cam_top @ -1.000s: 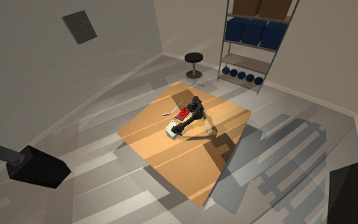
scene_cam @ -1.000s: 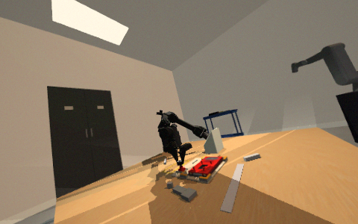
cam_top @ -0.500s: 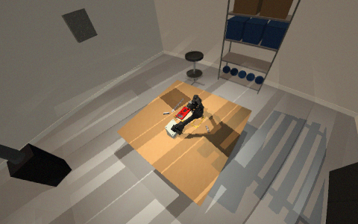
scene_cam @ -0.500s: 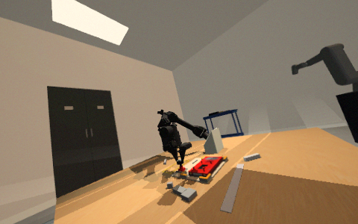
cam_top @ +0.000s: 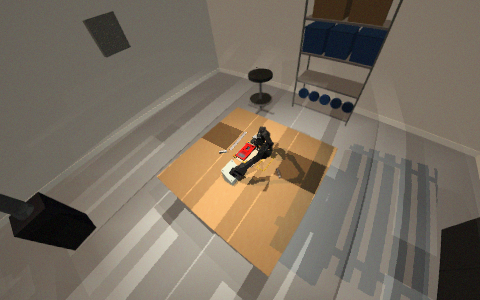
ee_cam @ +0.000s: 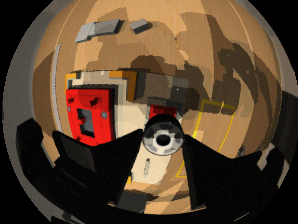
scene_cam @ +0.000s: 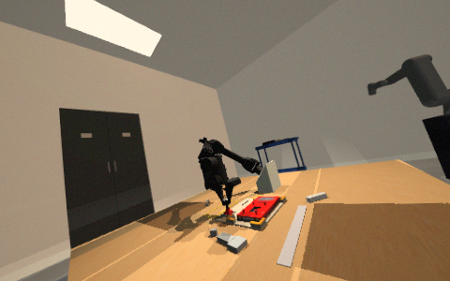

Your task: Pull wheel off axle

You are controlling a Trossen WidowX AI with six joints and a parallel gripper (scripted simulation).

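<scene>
My gripper tip is now 10 cm to the right of the pale grey plate, 5 cm above it and 4 cm past it. The rest, counted from my gripper tip: long grey strip: 29 cm to the left, 6 cm below, 6 cm ahead.
</scene>
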